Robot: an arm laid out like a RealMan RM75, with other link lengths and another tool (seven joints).
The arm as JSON. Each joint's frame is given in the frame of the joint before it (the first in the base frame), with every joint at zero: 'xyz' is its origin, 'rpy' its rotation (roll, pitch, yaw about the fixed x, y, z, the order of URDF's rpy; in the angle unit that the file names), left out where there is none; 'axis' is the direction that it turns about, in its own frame. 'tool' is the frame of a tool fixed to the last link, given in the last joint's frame.
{
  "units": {
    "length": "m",
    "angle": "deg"
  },
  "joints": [
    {
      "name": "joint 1",
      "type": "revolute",
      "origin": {
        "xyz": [
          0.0,
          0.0,
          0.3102
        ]
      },
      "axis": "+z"
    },
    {
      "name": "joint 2",
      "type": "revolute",
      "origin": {
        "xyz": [
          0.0,
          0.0,
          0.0
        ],
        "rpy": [
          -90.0,
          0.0,
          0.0
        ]
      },
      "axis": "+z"
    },
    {
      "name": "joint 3",
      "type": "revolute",
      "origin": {
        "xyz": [
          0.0,
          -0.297,
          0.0
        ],
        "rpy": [
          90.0,
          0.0,
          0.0
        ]
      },
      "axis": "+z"
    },
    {
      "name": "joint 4",
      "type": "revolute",
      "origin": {
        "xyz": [
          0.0,
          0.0,
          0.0
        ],
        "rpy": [
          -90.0,
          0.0,
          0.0
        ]
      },
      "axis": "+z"
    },
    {
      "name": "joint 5",
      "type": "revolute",
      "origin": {
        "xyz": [
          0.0,
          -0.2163,
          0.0
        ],
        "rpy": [
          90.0,
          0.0,
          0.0
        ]
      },
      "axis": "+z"
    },
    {
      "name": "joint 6",
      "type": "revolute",
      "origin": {
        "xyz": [
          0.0,
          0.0,
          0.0
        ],
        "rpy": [
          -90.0,
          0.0,
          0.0
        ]
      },
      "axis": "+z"
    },
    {
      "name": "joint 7",
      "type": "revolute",
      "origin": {
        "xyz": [
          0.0,
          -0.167,
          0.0
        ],
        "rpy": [
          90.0,
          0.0,
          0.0
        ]
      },
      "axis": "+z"
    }
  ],
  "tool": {
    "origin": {
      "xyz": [
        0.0,
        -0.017,
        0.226
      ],
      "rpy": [
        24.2,
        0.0,
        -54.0
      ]
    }
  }
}
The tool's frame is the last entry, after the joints.
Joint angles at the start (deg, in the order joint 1, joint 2, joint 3, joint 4, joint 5, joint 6, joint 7):
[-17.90, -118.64, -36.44, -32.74, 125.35, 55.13, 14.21]
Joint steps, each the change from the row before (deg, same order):
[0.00, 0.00, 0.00, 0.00, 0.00, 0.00, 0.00]
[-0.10, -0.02, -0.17, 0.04, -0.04, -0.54, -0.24]
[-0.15, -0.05, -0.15, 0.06, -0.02, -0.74, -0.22]
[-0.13, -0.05, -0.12, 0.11, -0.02, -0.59, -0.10]
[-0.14, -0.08, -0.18, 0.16, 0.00, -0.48, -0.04]
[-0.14, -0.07, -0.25, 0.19, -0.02, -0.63, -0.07]
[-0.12, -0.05, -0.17, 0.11, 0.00, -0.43, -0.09]
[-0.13, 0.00, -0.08, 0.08, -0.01, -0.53, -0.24]
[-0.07, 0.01, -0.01, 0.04, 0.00, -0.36, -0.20]
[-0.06, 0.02, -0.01, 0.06, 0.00, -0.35, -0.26]
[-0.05, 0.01, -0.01, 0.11, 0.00, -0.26, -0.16]
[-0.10, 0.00, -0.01, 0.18, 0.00, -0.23, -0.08]
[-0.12, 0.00, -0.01, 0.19, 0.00, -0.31, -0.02]
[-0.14, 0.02, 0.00, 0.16, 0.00, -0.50, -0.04]
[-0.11, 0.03, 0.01, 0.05, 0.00, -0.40, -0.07]
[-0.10, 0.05, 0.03, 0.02, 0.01, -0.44, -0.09]
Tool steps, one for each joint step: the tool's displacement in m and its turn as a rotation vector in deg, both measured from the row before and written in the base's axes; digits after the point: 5 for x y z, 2 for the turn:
[0.00000, 0.00000, 0.00000, 0.00, 0.00, 0.00]
[-0.00223, 0.00078, -0.00178, -0.30, -0.11, 0.41]
[-0.00242, 0.00069, -0.00326, -0.48, -0.03, 0.45]
[-0.00228, 0.00052, -0.00262, -0.38, 0.09, 0.37]
[-0.00199, 0.00072, -0.00189, -0.25, 0.12, 0.32]
[-0.00325, 0.00086, -0.00206, -0.30, 0.14, 0.48]
[-0.00175, 0.00067, -0.00148, -0.22, 0.04, 0.30]
[-0.00201, 0.00043, -0.00222, -0.37, -0.03, 0.34]
[-0.00136, 0.00005, -0.00175, -0.29, -0.04, 0.22]
[-0.00167, 0.00001, -0.00161, -0.29, -0.07, 0.26]
[-0.00172, -0.00001, -0.00117, -0.21, 0.03, 0.21]
[-0.00161, 0.00021, -0.00104, -0.18, 0.14, 0.16]
[-0.00185, 0.00022, -0.00142, -0.23, 0.23, 0.17]
[-0.00236, 0.00013, -0.00230, -0.38, 0.26, 0.25]
[-0.00133, 0.00012, -0.00184, -0.31, 0.13, 0.17]
[-0.00141, -0.00002, -0.00205, -0.35, 0.12, 0.18]

